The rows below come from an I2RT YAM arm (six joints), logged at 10 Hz.
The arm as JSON. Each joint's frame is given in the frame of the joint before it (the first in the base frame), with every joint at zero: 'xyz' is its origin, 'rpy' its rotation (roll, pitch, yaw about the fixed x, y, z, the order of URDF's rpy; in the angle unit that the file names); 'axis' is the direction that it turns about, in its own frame. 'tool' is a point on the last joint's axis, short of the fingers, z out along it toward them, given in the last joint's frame.
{
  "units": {
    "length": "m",
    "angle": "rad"
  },
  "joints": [
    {
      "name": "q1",
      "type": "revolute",
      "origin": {
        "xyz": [
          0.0,
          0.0,
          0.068
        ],
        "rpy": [
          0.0,
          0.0,
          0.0
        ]
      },
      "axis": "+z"
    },
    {
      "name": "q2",
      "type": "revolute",
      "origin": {
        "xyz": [
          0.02,
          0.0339,
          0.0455
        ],
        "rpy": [
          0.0,
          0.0,
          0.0
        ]
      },
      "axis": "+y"
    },
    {
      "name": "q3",
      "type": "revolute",
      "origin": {
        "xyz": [
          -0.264,
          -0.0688,
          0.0
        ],
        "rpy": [
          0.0,
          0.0,
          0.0
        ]
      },
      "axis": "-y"
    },
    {
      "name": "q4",
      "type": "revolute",
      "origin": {
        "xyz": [
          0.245,
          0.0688,
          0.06
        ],
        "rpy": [
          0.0,
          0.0,
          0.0
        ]
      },
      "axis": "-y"
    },
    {
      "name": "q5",
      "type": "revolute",
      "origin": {
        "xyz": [
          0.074,
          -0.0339,
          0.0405
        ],
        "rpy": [
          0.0,
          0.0,
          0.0
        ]
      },
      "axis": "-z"
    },
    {
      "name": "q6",
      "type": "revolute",
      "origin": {
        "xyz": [
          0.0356,
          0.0,
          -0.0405
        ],
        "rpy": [
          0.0,
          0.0,
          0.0
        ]
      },
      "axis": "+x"
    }
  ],
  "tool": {
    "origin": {
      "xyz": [
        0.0,
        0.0,
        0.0
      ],
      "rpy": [
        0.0,
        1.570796,
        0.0
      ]
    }
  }
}
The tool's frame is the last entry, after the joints.
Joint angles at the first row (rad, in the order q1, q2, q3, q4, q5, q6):
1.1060 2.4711 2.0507 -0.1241 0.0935 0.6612
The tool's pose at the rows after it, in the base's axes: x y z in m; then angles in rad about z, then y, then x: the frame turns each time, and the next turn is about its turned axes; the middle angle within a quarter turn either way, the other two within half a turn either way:
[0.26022, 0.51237, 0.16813, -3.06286, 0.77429, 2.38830]
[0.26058, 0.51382, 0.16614, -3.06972, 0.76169, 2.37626]
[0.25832, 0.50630, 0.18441, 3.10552, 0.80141, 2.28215]
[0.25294, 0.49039, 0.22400, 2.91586, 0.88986, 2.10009]
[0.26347, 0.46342, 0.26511, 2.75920, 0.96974, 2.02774]
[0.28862, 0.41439, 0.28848, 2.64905, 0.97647, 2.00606]
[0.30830, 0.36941, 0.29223, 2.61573, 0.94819, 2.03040]
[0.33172, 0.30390, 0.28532, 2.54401, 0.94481, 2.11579]
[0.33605, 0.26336, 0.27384, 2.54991, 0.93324, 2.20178]
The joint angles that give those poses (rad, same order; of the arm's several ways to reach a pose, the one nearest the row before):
1.1060 2.5095 2.0938 -0.1350 0.0829 0.6611
1.1060 2.5188 2.1031 -0.1350 0.0736 0.6734
1.1060 2.4501 2.0207 -0.0453 0.1119 0.6902
1.1060 2.3246 1.8979 0.0978 0.1777 0.6705
1.0709 2.2126 1.8458 0.1058 0.2591 0.6200
0.9807 2.0823 1.7279 0.1074 0.2624 0.6151
0.8915 1.9853 1.6096 0.1074 0.2210 0.6319
0.7598 1.8732 1.4485 0.1074 0.2315 0.6290
0.6829 1.7995 1.3287 0.1028 0.2194 0.6228

